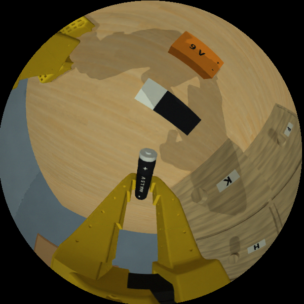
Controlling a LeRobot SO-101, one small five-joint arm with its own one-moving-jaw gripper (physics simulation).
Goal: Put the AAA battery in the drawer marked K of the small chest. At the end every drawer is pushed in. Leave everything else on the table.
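The AAA battery (145, 175), black with a silver end, is held between the tips of my gripper (142, 189). Both jaws press on its sides, and its silver end points away from me. The small wooden chest (270, 165) stands at the right. Its drawer marked K (212, 200) has a round knob and lies to the right of the jaw tips. The drawer looks pushed in.
A black and white block (176, 112) lies beyond the battery. An orange 9 V battery (196, 54) lies farther off, at the upper right. Drawers marked H (245, 245) and F (285, 142) show on the chest. Yellow arm parts (47, 57) show at the upper left.
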